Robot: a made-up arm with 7 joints.
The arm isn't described. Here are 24 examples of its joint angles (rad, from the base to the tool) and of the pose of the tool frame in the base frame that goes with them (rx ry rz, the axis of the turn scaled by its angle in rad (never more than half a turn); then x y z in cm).
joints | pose
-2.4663 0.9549 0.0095 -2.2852 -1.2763 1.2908 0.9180 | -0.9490 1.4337 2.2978 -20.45 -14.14 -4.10
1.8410 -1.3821 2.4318 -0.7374 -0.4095 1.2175 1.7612 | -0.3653 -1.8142 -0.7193 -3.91 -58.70 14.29
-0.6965 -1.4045 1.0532 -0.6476 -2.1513 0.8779 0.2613 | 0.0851 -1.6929 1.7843 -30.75 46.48 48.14
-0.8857 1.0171 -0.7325 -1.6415 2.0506 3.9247 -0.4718 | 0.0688 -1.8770 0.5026 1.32 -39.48 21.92
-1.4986 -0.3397 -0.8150 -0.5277 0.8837 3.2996 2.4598 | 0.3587 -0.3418 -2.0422 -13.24 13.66 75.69
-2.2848 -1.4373 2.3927 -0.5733 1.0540 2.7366 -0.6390 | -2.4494 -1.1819 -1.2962 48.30 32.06 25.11
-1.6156 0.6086 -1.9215 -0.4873 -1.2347 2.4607 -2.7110 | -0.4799 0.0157 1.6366 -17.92 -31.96 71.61
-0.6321 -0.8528 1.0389 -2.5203 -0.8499 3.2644 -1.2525 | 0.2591 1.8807 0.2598 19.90 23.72 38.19
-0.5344 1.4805 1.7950 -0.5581 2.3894 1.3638 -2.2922 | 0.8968 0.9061 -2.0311 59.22 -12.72 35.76
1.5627 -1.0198 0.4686 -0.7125 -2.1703 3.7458 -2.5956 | 0.0568 -0.8889 0.1026 -14.48 -28.24 61.37
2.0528 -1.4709 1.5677 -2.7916 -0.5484 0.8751 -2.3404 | -0.3332 1.0793 -0.3558 -22.50 -1.28 26.81
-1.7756 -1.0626 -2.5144 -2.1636 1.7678 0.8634 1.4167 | 0.2127 -0.3293 -1.7304 -22.30 27.77 4.13
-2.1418 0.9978 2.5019 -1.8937 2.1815 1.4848 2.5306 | -0.9218 0.0939 2.6232 23.98 -10.24 64.44
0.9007 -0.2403 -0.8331 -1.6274 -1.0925 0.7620 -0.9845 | 2.2897 0.6999 -1.2549 37.50 -7.48 54.76
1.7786 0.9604 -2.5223 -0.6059 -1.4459 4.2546 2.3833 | 1.4525 1.7186 2.0909 4.09 33.01 58.16
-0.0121 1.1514 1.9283 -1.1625 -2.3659 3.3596 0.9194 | -0.7234 -0.9046 -1.7066 25.29 27.27 53.78
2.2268 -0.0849 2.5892 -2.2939 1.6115 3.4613 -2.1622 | 2.0130 -1.1373 0.1386 -3.90 -31.71 33.24
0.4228 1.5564 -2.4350 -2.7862 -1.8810 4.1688 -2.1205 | -0.5979 -2.6308 1.3651 10.01 -12.38 37.05
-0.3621 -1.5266 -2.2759 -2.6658 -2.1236 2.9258 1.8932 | -0.5105 2.2817 -1.0493 -5.20 -21.11 15.22
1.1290 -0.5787 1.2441 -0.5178 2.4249 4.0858 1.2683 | -0.8144 0.8847 2.2497 -19.89 -9.85 66.12
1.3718 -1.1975 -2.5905 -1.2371 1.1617 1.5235 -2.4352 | -1.7921 -0.4858 -2.3529 10.68 -53.54 8.66
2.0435 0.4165 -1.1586 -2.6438 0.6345 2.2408 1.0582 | 2.5570 -1.0341 -0.3482 23.81 21.52 18.23
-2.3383 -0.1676 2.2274 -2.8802 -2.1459 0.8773 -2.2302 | 0.4728 -0.8874 2.8258 22.83 -8.09 14.86
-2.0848 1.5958 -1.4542 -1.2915 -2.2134 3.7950 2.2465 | 1.2229 -2.2152 -1.2146 -40.44 -13.76 15.76
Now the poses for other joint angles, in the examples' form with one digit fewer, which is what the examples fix.
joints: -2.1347 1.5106 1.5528 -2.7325 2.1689 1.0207 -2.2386
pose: 0.635 0.561 -1.736 27.8 -10.1 27.6
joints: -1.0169 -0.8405 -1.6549 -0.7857 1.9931 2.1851 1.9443
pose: 0.246 -0.072 -1.407 -46.5 21.3 54.3
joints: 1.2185 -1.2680 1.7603 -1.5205 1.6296 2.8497 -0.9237
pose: 0.387 -1.993 -0.410 -46.0 -13.9 34.5
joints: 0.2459 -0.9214 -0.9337 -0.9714 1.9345 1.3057 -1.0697
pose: -0.319 -1.392 -2.282 -19.6 -31.1 71.9
